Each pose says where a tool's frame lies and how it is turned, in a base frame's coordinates. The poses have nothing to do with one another.
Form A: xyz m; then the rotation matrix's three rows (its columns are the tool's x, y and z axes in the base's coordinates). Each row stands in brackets.
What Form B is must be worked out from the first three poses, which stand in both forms.
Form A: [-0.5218 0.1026 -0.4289], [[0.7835 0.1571 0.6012], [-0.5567 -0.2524 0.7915], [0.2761 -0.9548 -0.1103]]
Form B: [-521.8 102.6 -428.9], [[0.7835 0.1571 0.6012], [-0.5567 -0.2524 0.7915], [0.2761 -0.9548 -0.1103]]
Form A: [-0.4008 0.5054 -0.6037], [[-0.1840 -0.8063 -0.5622], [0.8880 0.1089 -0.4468], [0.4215 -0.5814 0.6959]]
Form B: [-400.8 505.4 -603.7], [[-0.1840 -0.8063 -0.5622], [0.8880 0.1089 -0.4468], [0.4215 -0.5814 0.6959]]
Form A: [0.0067 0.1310 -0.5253], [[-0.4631 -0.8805 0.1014], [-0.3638 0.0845 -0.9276], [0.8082 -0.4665 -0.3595]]
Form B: [6.7 131.0 -525.3], [[-0.4631 -0.8805 0.1014], [-0.3638 0.0845 -0.9276], [0.8082 -0.4665 -0.3595]]
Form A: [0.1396 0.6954 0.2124], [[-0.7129 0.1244 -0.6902], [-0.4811 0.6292 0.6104], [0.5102 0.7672 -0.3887]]
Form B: [139.6 695.4 212.4], [[-0.7129 0.1244 -0.6902], [-0.4811 0.6292 0.6104], [0.5102 0.7672 -0.3887]]
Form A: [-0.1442 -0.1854 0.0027], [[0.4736 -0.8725 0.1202], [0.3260 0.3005 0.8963], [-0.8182 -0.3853 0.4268]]
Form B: [-144.2 -185.4 2.7], [[0.4736 -0.8725 0.1202], [0.3260 0.3005 0.8963], [-0.8182 -0.3853 0.4268]]
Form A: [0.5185 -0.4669 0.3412], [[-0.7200 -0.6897 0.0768], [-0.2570 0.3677 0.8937], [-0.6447 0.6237 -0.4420]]
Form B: [518.5 -466.9 341.2], [[-0.7200 -0.6897 0.0768], [-0.2570 0.3677 0.8937], [-0.6447 0.6237 -0.4420]]
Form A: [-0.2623 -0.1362 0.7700], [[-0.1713 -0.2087 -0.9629], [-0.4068 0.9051 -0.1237], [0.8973 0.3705 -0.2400]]
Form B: [-262.3 -136.2 770.0], [[-0.1713 -0.2087 -0.9629], [-0.4068 0.9051 -0.1237], [0.8973 0.3705 -0.2400]]
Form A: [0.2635 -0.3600 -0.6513], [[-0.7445 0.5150 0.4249], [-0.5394 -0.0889 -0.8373], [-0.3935 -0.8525 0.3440]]
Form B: [263.5 -360.0 -651.3], [[-0.7445 0.5150 0.4249], [-0.5394 -0.0889 -0.8373], [-0.3935 -0.8525 0.3440]]
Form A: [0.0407 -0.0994 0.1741], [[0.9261 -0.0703 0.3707], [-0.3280 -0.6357 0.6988], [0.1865 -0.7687 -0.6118]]
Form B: [40.7 -99.4 174.1], [[0.9261 -0.0703 0.3707], [-0.3280 -0.6357 0.6988], [0.1865 -0.7687 -0.6118]]
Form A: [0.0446 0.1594 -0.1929], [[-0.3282 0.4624 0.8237], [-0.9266 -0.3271 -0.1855], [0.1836 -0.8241 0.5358]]
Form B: [44.6 159.4 -192.9], [[-0.3282 0.4624 0.8237], [-0.9266 -0.3271 -0.1855], [0.1836 -0.8241 0.5358]]
